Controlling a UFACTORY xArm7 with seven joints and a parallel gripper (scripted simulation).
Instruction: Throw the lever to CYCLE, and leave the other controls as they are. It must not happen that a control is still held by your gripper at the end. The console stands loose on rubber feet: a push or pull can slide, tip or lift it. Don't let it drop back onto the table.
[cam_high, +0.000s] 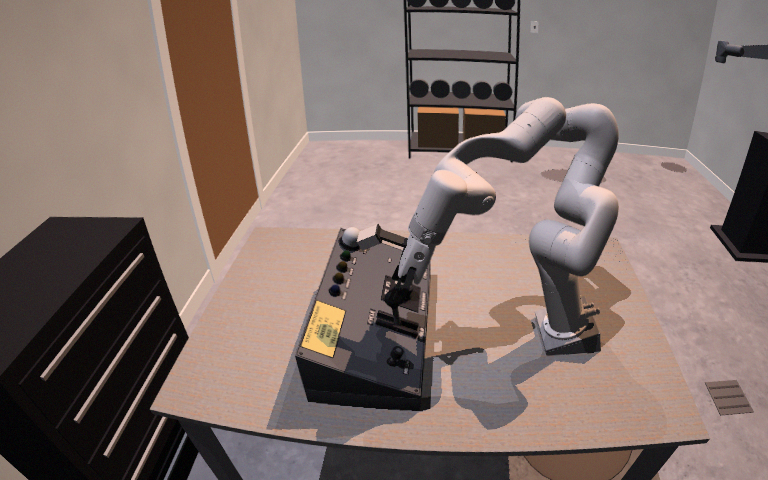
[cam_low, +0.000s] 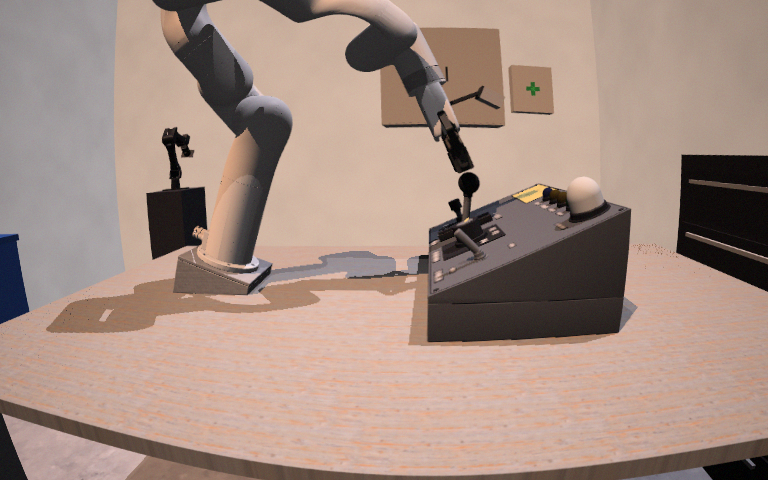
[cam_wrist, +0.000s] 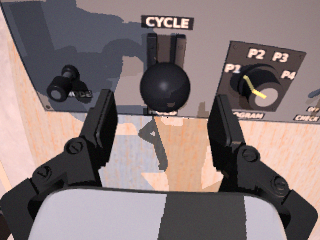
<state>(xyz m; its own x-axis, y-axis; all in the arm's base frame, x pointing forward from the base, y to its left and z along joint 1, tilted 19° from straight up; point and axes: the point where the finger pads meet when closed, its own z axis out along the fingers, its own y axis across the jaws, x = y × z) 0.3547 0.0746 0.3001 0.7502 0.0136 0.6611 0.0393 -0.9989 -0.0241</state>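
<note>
Now: the dark grey console 40 mm ahead of my hand, 60 mm to the right of it and 120 mm below it. From my hand the other things lie so: small mode toggle: 10 mm behind, 120 mm to the left, 100 mm below; program rotary knob: 10 mm ahead, 110 mm to the right, 100 mm below.
</note>
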